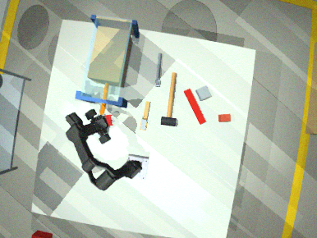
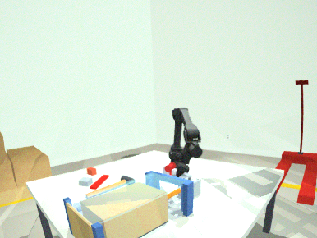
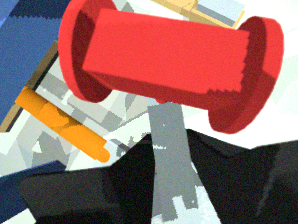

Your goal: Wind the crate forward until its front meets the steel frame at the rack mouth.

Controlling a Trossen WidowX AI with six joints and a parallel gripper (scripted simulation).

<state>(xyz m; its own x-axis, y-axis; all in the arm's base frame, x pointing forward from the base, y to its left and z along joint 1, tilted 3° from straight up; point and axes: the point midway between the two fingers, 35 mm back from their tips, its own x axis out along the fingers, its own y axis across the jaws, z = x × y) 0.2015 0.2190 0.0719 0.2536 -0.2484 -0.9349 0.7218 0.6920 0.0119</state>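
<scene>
Now: gripper tip 20 mm short of the red grip, 20 mm to the left of it and 50 mm below it. Round my gripper tip: winch (60 mm behind, 40 mm to the left, 70 mm below); then winch handle (10 mm behind, 10 mm to the left, 20 mm above); then blue frame (110 mm ahead, 60 mm to the left).
</scene>
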